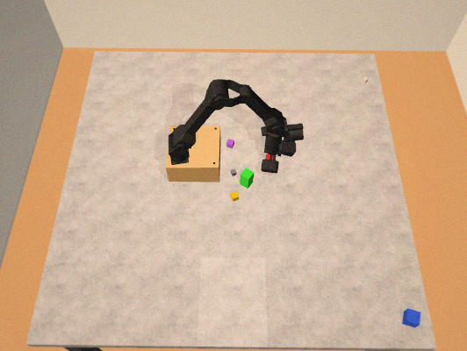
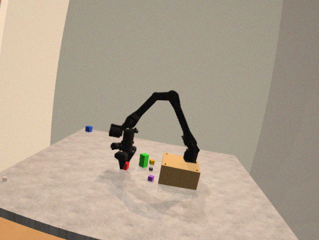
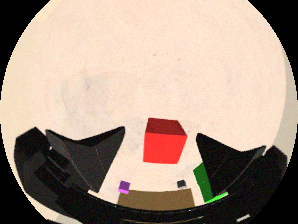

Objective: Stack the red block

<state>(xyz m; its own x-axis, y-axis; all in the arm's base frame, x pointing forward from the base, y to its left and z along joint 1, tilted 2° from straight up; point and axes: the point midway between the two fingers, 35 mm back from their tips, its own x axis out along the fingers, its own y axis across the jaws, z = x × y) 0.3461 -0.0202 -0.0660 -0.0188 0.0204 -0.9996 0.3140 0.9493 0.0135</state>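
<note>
Now: the red block 1 cm above my gripper tip. From my gripper tip the other things lie so: grey block (15 cm behind, 2 cm to the right); purple block (14 cm behind, 11 cm to the left); yellow block (16 cm behind, 13 cm to the right).
</note>
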